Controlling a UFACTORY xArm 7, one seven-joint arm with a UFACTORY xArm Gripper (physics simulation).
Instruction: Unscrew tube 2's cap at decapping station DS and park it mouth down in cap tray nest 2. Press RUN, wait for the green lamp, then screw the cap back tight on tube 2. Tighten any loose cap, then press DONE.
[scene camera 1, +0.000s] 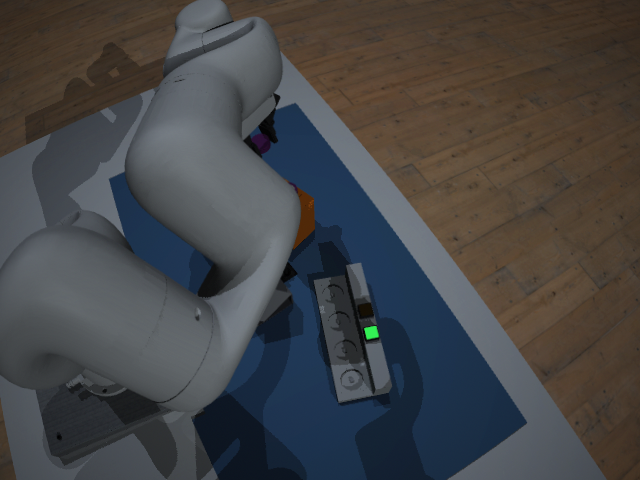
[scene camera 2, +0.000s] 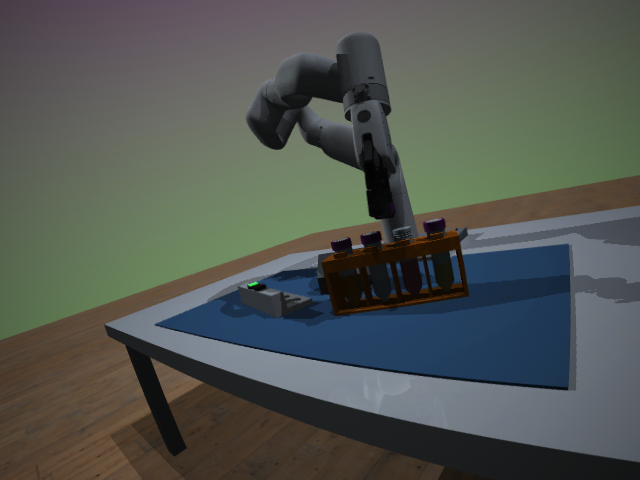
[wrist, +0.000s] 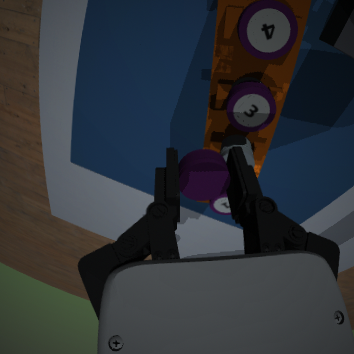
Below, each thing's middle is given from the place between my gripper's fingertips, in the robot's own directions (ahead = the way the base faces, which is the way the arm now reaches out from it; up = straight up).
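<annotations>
Cap marked 4 (wrist: 263, 36): my hand is 1 cm past it, 9 cm to the left of it and 3 cm above it. Cap marked 3 (wrist: 250, 106): 2 cm behind my hand, 4 cm to the right of it, 3 cm below it. Grey button box (scene camera 1: 282, 297): 12 cm behind my hand, 16 cm to the right of it, 10 cm below it.
</annotations>
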